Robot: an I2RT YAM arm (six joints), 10 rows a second.
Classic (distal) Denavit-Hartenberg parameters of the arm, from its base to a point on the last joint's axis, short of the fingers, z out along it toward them. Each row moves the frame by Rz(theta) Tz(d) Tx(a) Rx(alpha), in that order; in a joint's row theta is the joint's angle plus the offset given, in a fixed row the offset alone. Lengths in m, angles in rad.
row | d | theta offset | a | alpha
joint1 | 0.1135 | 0 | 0.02 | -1.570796
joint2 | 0 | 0 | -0.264 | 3.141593
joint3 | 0 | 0.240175 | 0.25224 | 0
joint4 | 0 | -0.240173 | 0.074 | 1.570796
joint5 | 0 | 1.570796 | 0 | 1.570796
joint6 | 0.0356 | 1.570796 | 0 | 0
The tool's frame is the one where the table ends.
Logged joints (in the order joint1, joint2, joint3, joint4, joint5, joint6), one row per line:
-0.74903, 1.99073, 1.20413, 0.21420, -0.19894, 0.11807
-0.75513, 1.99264, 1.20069, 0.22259, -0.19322, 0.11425
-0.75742, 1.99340, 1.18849, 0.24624, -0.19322, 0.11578
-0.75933, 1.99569, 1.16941, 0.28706, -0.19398, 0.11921
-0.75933, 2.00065, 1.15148, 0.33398, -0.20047, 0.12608
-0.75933, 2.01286, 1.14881, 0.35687, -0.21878, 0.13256
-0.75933, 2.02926, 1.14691, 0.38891, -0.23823, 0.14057
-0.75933, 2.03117, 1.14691, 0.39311, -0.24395, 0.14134
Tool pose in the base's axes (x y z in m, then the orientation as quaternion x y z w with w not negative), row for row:
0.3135, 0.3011, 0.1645, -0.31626, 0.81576, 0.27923, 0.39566
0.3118, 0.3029, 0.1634, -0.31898, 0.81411, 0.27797, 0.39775
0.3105, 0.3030, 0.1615, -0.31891, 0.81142, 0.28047, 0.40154
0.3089, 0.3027, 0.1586, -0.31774, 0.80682, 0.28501, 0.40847
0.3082, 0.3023, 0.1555, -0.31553, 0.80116, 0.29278, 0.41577
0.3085, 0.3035, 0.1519, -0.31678, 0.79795, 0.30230, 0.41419
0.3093, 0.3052, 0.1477, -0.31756, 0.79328, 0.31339, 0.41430
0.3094, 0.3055, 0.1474, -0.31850, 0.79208, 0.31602, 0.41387
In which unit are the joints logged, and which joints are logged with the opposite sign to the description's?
The joints are logged in radians. Opposite sign: joint1.
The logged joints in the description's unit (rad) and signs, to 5 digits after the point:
0.74903, 1.99073, 1.20413, 0.21420, -0.19894, 0.11807
0.75513, 1.99264, 1.20069, 0.22259, -0.19322, 0.11425
0.75742, 1.99340, 1.18849, 0.24624, -0.19322, 0.11578
0.75933, 1.99569, 1.16941, 0.28706, -0.19398, 0.11921
0.75933, 2.00065, 1.15148, 0.33398, -0.20047, 0.12608
0.75933, 2.01286, 1.14881, 0.35687, -0.21878, 0.13256
0.75933, 2.02926, 1.14691, 0.38891, -0.23823, 0.14057
0.75933, 2.03117, 1.14691, 0.39311, -0.24395, 0.14134

